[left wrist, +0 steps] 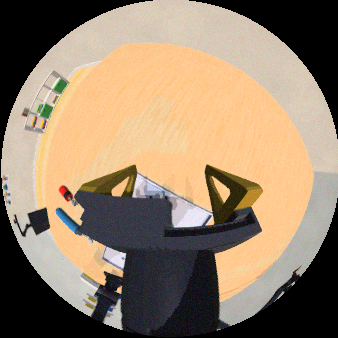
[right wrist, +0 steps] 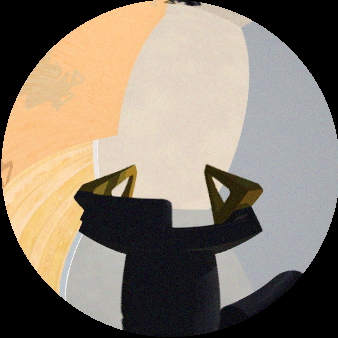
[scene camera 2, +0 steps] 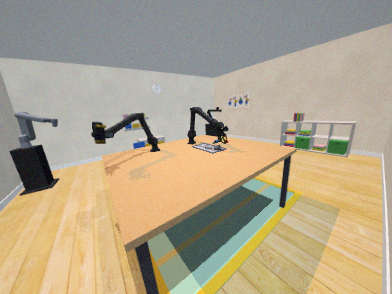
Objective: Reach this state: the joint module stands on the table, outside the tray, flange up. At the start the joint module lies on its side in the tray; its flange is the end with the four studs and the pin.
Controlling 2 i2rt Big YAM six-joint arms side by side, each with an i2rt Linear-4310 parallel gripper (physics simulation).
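The joint module is a small grey shape in the tray in scene camera 2; its pose is too small to tell there. In the left wrist view the gripper's body hides most of the module and part of the tray; grey patches show at the body's upper edge. My left gripper is open and empty, above and beside the tray's right end in scene camera 2. My right gripper is open and empty, raised at the left of scene camera 2, far from the tray.
A red-handled tool and a blue-handled tool lie beside the tray, near the left arm. A black box-like object stands behind the left arm. A white shelf unit and a grey arm on a black pedestal stand away from the table.
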